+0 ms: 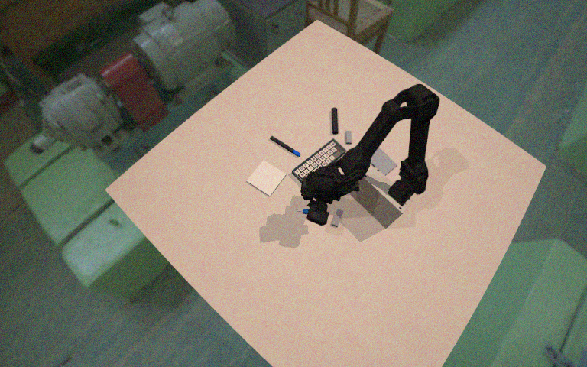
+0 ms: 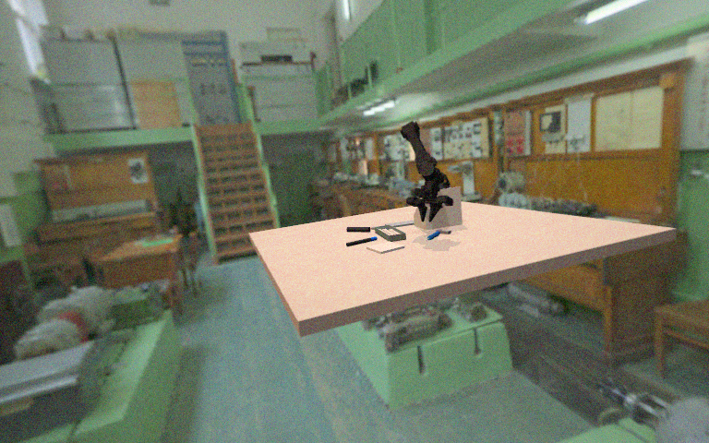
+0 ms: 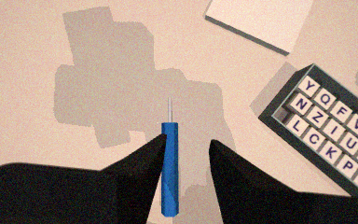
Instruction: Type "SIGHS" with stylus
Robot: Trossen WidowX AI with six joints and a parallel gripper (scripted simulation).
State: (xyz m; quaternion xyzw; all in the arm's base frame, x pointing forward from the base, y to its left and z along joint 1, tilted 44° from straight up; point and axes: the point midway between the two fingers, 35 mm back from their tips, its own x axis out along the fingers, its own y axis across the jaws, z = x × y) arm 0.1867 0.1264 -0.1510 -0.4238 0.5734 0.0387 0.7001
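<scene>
Right now my gripper tip is 60 mm above the stylus, 10 mm to the right of it and 10 mm past it. From my gripper tip the other things lie so: stylus tip 60 mm below, 40 mm to the left, 20 mm ahead; then small grey block 100 mm behind, 70 mm below, 50 mm to the right; then pale square pad 190 mm ahead, 70 mm below, 30 mm to the left.
</scene>
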